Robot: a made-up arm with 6 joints. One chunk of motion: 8 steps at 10 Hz.
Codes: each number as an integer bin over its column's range. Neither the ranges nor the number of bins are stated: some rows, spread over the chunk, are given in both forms.
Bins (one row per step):
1: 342 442 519 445 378 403
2: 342 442 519 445 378 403
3: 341 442 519 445 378 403
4: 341 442 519 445 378 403
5: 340 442 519 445 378 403
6: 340 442 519 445 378 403
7: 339 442 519 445 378 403
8: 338 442 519 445 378 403
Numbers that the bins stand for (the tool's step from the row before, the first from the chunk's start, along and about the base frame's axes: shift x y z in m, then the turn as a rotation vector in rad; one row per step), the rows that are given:
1: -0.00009 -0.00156 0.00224 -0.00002 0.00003 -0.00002
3: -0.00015 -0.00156 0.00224 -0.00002 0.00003 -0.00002
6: -0.00022 -0.00156 0.00224 -0.00002 0.00003 -0.00002
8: -0.00035 -0.00156 0.00224 -0.00002 0.00003 -0.00002
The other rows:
2: -0.00009 -0.00156 0.00224 -0.00002 0.00003 -0.00002
4: -0.00015 -0.00156 0.00224 -0.00002 0.00003 -0.00002
5: -0.00022 -0.00156 0.00224 -0.00002 0.00003 -0.00002
7: -0.00028 -0.00156 0.00224 -0.00002 0.00003 -0.00002

